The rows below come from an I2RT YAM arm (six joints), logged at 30 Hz.
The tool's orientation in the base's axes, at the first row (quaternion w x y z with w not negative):
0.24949, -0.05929, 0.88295, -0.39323
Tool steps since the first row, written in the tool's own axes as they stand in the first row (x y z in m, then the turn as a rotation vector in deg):
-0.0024, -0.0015, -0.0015, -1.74, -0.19, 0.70
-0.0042, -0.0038, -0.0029, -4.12, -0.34, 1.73
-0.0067, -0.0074, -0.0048, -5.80, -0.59, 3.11
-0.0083, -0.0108, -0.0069, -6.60, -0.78, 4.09
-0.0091, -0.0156, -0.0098, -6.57, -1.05, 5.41
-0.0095, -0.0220, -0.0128, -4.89, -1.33, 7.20
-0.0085, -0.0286, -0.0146, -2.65, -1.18, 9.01
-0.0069, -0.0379, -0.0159, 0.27, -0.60, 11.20
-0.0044, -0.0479, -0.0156, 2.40, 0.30, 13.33
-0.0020, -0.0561, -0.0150, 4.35, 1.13, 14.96
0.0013, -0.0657, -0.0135, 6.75, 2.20, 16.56
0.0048, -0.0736, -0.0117, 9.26, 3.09, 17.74
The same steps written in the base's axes. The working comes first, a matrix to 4 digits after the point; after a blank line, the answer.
The tool's axes in the first row as the columns of a matrix, in the base's axes (used below as rounded here):
-0.8685, 0.0915, 0.4872
-0.3009, 0.6837, -0.6648
-0.3939, -0.7240, -0.5662

0.0012, 0.0007, 0.0029, 1.83, -0.07, 0.43
0.0019, 0.0006, 0.0060, 4.39, -0.14, 0.89
0.0028, 0.0001, 0.0107, 6.50, -0.73, 0.95
0.0029, -0.0003, 0.0150, 7.65, -1.27, 0.85
0.0017, -0.0014, 0.0204, 8.25, -2.34, 0.28
0.0000, -0.0037, 0.0269, 7.63, -4.22, -1.19
-0.0023, -0.0073, 0.0323, 6.58, -6.00, -3.20
-0.0052, -0.0133, 0.0392, 5.17, -7.94, -6.01
-0.0082, -0.0211, 0.0452, 4.44, -9.38, -8.71
-0.0107, -0.0278, 0.0499, 3.61, -10.48, -11.00
-0.0137, -0.0363, 0.0547, 2.41, -11.54, -13.63
-0.0166, -0.0440, 0.0580, 0.88, -12.47, -15.93

